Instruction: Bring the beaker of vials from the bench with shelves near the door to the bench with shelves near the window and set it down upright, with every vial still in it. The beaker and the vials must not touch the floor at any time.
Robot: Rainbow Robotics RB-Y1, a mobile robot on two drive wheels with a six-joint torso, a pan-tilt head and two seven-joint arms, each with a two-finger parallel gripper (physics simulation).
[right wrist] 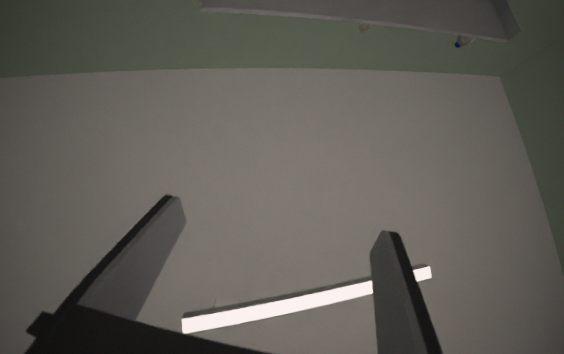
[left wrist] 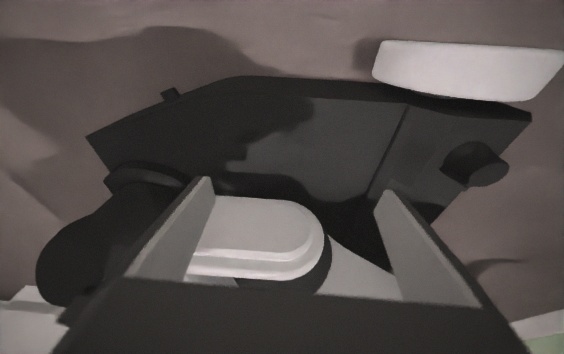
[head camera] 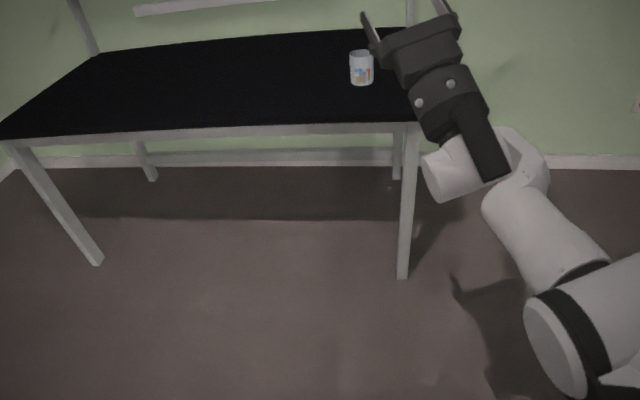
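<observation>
The clear beaker (head camera: 361,68) stands upright near the right end of the black-topped bench (head camera: 215,87) in the head view, with small blue, red and tan vials inside low down. My right gripper (head camera: 400,7) (right wrist: 275,225) is open and empty. In the head view it overlaps the bench's right end, its body just right of the beaker; its height above the top is hard to tell. My left gripper (left wrist: 295,194) is open and empty, over the robot's own dark base. The beaker does not show in either wrist view.
A white shelf edge (head camera: 200,7) runs above the bench. The bench's front right leg (head camera: 407,215) stands left of my right arm. The right wrist view shows the ceiling, a light bar (right wrist: 280,306) and a shelf (right wrist: 360,12). A green wall (head camera: 575,75) is behind the bench.
</observation>
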